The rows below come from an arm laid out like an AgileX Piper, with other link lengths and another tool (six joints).
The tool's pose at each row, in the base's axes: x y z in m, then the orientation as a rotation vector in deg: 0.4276, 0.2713, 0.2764, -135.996, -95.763, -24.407; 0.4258, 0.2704, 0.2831, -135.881, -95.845, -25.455; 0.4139, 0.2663, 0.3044, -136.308, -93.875, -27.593; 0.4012, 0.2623, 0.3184, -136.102, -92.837, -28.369; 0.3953, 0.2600, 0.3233, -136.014, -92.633, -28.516; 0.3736, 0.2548, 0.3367, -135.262, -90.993, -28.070; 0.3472, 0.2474, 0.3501, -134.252, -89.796, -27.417; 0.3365, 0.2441, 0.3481, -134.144, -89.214, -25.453; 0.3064, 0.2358, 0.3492, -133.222, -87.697, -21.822; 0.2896, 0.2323, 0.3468, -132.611, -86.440, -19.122; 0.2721, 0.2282, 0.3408, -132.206, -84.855, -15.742; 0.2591, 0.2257, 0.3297, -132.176, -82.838, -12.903; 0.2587, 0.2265, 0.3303, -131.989, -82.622, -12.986; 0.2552, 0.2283, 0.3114, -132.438, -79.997, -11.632; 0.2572, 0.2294, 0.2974, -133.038, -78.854, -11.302; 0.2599, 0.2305, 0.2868, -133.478, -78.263, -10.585
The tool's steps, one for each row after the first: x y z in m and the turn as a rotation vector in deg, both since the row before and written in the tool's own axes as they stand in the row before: 0.0010, -0.0014, -0.0068, -0.468, 0.519, -0.177; 0.0003, -0.0097, -0.0228, -0.732, 1.488, 1.151; -0.0023, -0.0103, -0.0162, 0.070, 0.845, 0.531; -0.0020, -0.0046, -0.0062, 0.048, 0.189, 0.093; -0.0064, -0.0182, -0.0175, 1.235, 0.783, 0.913; -0.0099, -0.0220, -0.0186, 1.385, 0.656, 0.595; -0.0074, -0.0086, -0.0008, 1.220, -0.680, 0.589; -0.0175, -0.0249, -0.0071, 2.873, -0.778, 1.187; -0.0104, -0.0139, 0.0001, 2.100, -0.615, 0.993; -0.0128, -0.0135, 0.0037, 2.339, -0.994, 1.364; -0.0116, -0.0085, 0.0096, 1.918, -0.763, 1.684; 0.0007, -0.0008, -0.0002, 0.175, 0.212, 0.065; -0.0067, 0.0010, 0.0181, 1.074, 0.050, 2.011; -0.0029, 0.0053, 0.0128, 0.036, -0.011, 0.963; -0.0013, 0.0050, 0.0097, 0.138, -0.376, 0.625
